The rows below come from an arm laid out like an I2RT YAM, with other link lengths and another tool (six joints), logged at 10 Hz.
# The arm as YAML. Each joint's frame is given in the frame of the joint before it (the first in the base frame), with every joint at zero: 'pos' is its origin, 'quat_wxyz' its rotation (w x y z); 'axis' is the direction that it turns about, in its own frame. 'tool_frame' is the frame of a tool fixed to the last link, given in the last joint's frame.
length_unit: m
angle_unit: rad
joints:
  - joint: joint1
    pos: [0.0, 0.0, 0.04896]
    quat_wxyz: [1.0, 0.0, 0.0, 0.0]
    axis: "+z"
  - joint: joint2
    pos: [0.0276, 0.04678, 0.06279]
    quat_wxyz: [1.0, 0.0, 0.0, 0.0]
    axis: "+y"
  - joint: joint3
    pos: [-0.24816, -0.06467, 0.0]
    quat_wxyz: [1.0, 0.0, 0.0, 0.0]
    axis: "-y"
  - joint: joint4
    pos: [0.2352, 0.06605, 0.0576]
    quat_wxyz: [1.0, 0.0, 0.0, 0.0]
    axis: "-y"
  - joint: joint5
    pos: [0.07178, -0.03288, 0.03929]
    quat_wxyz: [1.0, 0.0, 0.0, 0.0]
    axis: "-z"
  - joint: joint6
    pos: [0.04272, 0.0, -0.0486]
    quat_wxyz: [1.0, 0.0, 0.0, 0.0]
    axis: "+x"
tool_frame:
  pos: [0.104, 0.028, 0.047]
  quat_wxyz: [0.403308, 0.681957, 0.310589, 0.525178]
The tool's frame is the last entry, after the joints.
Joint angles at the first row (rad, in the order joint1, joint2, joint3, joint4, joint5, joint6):
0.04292 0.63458 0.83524 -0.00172 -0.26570 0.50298
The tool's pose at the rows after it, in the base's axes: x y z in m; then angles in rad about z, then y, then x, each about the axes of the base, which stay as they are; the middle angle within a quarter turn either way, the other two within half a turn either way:
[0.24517, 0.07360, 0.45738, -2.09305, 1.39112, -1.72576]
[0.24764, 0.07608, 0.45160, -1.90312, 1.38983, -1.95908]
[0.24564, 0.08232, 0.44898, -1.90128, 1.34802, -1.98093]
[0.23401, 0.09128, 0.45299, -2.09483, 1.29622, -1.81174]
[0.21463, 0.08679, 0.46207, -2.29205, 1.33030, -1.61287]
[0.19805, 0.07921, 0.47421, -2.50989, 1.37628, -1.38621]
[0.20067, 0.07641, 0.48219, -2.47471, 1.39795, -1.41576]
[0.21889, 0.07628, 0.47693, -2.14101, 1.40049, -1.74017]
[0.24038, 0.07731, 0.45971, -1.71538, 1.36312, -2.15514]
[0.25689, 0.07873, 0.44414, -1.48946, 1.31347, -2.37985]
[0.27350, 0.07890, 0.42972, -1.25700, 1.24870, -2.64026]
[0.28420, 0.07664, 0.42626, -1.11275, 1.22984, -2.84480]
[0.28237, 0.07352, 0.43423, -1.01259, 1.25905, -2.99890]
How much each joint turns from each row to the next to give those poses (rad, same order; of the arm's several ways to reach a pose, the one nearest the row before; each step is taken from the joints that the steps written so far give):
0.00003 0.03473 0.06217 -0.04500 -0.02705 -0.06868
-0.00001 0.00685 0.02137 -0.06334 0.00075 -0.04768
-0.00002 0.00117 0.01070 -0.03166 -0.04046 -0.01525
-0.00003 -0.02063 -0.00154 0.00419 -0.06601 -0.01259
0.00005 -0.06865 -0.01146 -0.00188 0.02713 0.00151
0.00002 -0.05035 0.01718 -0.02290 0.05037 0.00153
-0.00001 0.02670 0.04692 -0.02976 0.02097 0.00076
0.00001 0.05912 0.02404 -0.01946 0.00421 0.00649
-0.00006 0.05456 0.00000 -0.03014 -0.00387 0.00802
0.00002 0.04540 0.00076 -0.02745 -0.00456 -0.00153
-0.00001 0.06181 0.04464 -0.08545 0.01677 -0.03433
0.00003 0.04918 0.05338 -0.05950 0.04352 -0.06408
0.00377 0.00421 0.03703 -0.02597 0.04955 -0.05495

